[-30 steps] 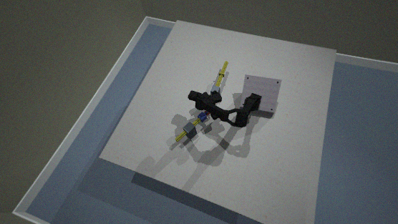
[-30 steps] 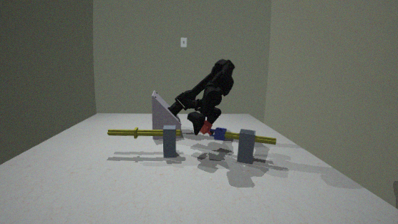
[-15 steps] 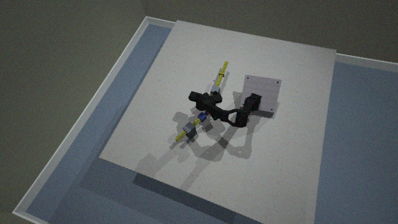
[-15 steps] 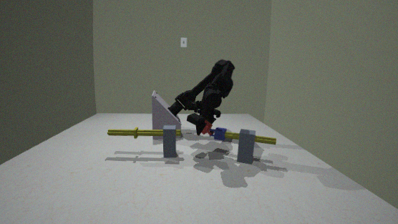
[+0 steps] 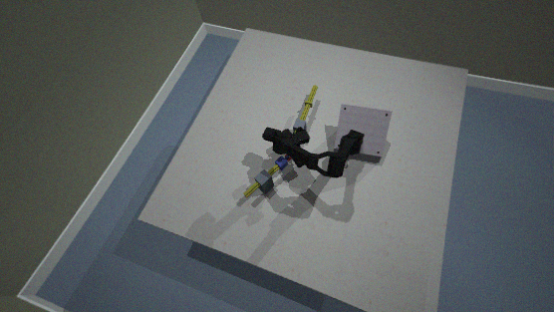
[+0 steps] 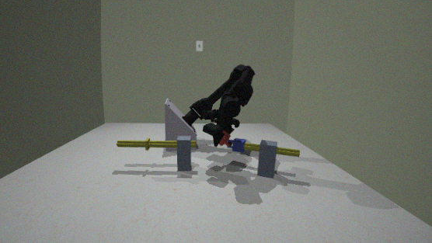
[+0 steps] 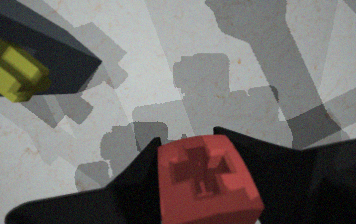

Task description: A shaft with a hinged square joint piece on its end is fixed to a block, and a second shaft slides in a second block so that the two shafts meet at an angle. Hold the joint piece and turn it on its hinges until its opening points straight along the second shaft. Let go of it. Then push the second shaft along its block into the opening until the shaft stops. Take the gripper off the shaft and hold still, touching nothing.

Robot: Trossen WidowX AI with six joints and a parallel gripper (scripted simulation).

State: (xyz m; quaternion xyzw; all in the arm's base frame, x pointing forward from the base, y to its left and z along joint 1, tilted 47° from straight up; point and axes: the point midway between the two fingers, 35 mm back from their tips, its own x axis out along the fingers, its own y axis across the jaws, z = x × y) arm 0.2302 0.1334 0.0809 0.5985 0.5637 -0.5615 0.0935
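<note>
Right now my gripper tip is 30 mm below the red joint piece, 20 mm to the right of it and 10 mm short of it.
</note>
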